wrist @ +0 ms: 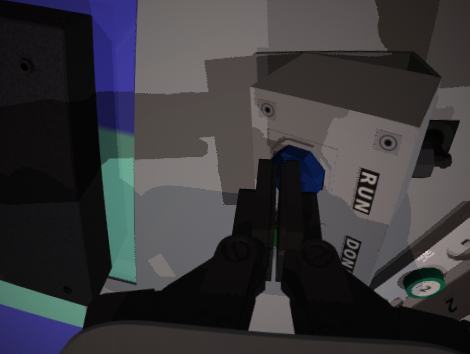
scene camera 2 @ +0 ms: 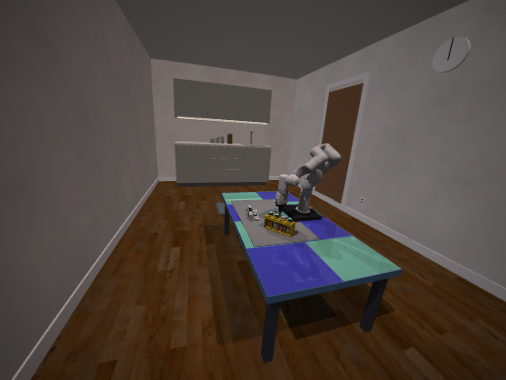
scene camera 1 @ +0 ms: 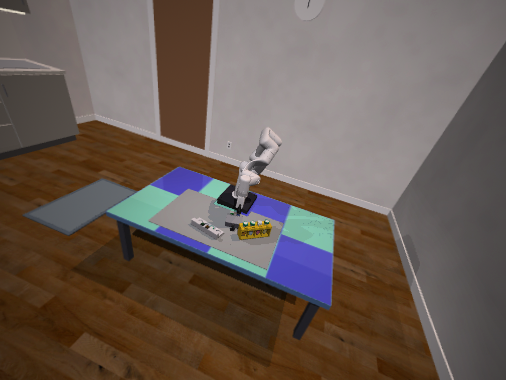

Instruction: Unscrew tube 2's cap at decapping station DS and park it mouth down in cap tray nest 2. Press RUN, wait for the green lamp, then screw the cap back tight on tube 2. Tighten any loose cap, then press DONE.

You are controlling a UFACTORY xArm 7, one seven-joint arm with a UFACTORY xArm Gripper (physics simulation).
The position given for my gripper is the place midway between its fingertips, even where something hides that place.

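Observation:
From the wrist view I can see my gripper [wrist: 277, 186], along with a cap [wrist: 426, 282] and a blue RUN button [wrist: 312, 173]. There's also a grey mat [scene camera 1: 176, 216], and the grey mat shows in the wrist view [wrist: 193, 144] and in scene camera 2 [scene camera 2: 260, 236] too.

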